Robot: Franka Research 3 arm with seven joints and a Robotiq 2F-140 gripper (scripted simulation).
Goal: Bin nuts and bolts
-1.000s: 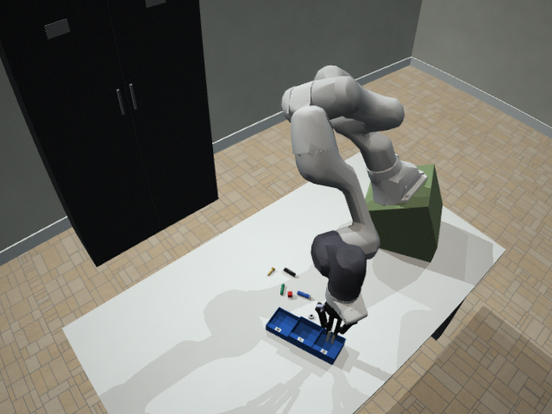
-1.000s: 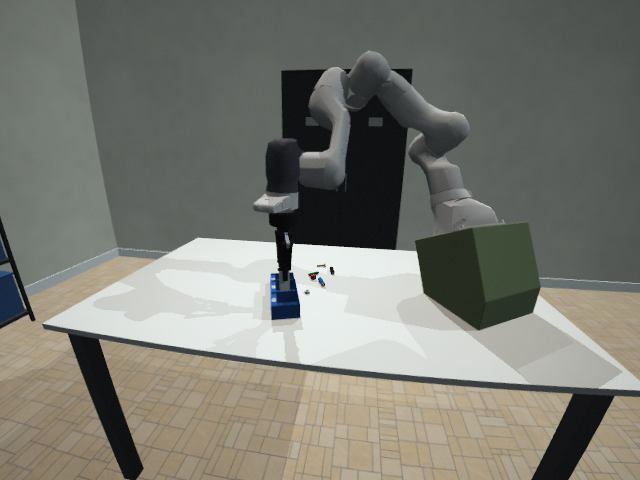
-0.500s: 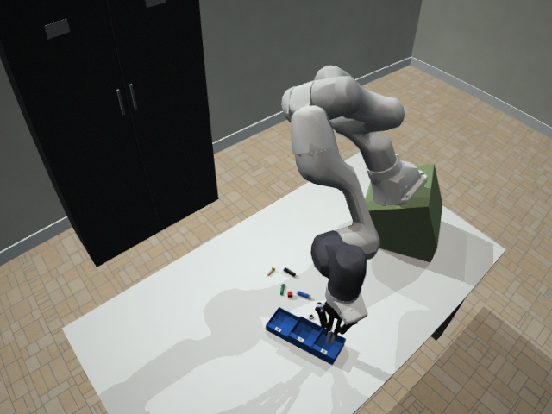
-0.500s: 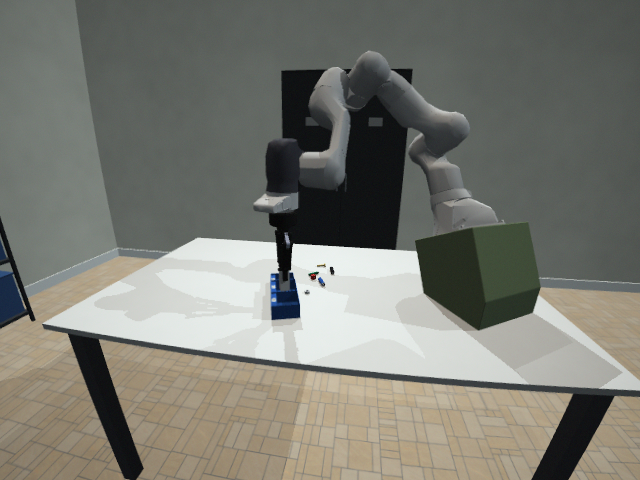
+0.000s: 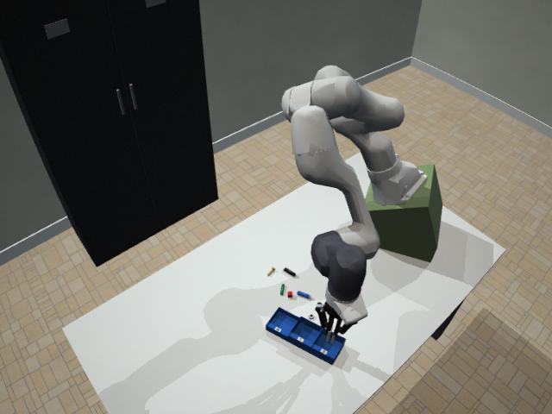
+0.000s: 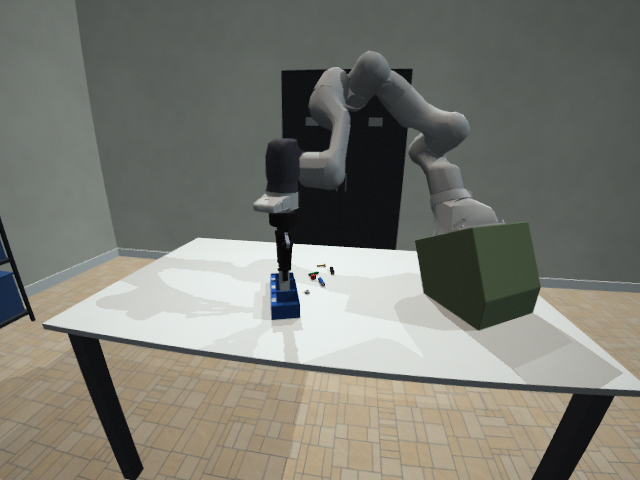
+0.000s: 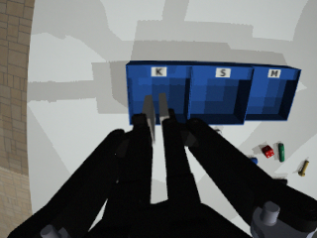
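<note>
My hand is 37 cm to the left of the bolt, 10 cm above it and 4 cm past it. Also, from my hand: grey nut 13 cm to the right, 11 cm below, 4 cm behind; then blue piece 21 cm to the right, 10 cm below, 7 cm behind; then blue bin 9 cm below, 8 cm to the right, 3 cm ahead.
</note>
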